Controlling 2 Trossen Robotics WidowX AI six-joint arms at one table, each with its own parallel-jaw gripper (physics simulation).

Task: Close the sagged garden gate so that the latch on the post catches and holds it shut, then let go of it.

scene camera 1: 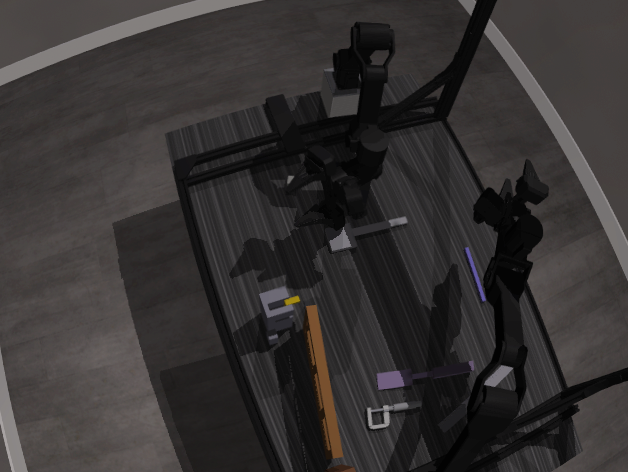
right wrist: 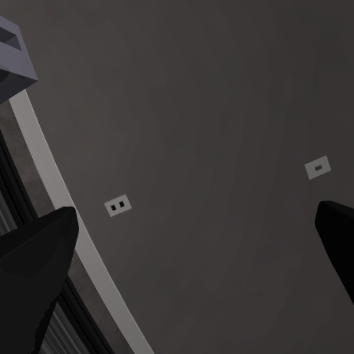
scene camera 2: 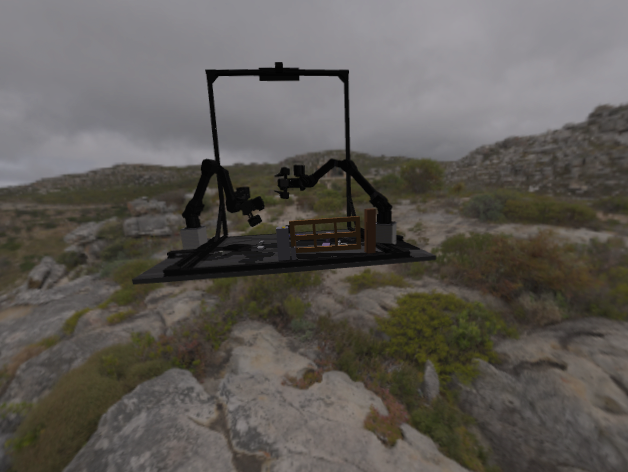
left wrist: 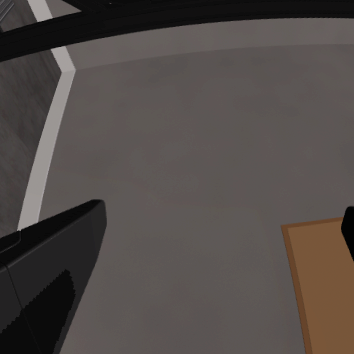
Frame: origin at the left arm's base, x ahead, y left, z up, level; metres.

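Where they show: left gripper, fingertip midpoint: (scene camera 1: pixel 518 169) (scene camera 2: pixel 274 183) (left wrist: pixel 228 215); right gripper, fingertip midpoint: (scene camera 1: pixel 290 209) (right wrist: pixel 200 216) (scene camera 2: pixel 249 208); left arm's base at its link origin: (scene camera 2: pixel 384 222); right arm's base at its link origin: (scene camera 1: pixel 347 80) (scene camera 2: pixel 193 227).
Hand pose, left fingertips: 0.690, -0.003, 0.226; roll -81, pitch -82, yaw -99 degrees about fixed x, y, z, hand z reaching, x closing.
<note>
Each offset is from my left fingertips to the top centre of the thing, as dx, dy, dz. "*": to the spot under its first point.
The orange-brown gate (scene camera 1: pixel 322 385) (scene camera 2: pixel 324 220) stands upright, running from the brown hinge post {* -0.643, +0.174, -0.214} (scene camera 1: pixel 341 468) (scene camera 2: pixel 370 230) to beside the grey latch post {* -0.330, +0.405, -0.200} (scene camera 1: pixel 274 295) (scene camera 2: pixel 282 243) (right wrist: pixel 26 62). The yellow latch {-0.328, +0.369, -0.204} (scene camera 1: pixel 292 300) points from the latch post toward the gate's free end. A narrow gap shows there in scene camera 1; whether the latch has caught cannot be told. My left gripper (scene camera 1: pixel 516 171) (scene camera 2: pixel 277 183) is open and empty, high and away from the gate. My right gripper (scene camera 1: pixel 292 205) (scene camera 2: pixel 258 212) is open and empty, above the table and apart from the latch post.
A mallet {-0.073, +0.256, -0.327} (scene camera 1: pixel 341 240) lies below the right arm. A purple scraper {* -0.407, +0.114, -0.335} (scene camera 1: pixel 390 379), a clamp {* -0.509, +0.131, -0.326} (scene camera 1: pixel 371 418) and a grey strip {* -0.464, -0.064, -0.338} (scene camera 1: pixel 453 417) lie right of the gate. A violet stick {-0.101, -0.032, -0.330} (scene camera 1: pixel 475 274) lies near the left arm. A black overhead frame (scene camera 2: pixel 346 116) spans the table.
</note>
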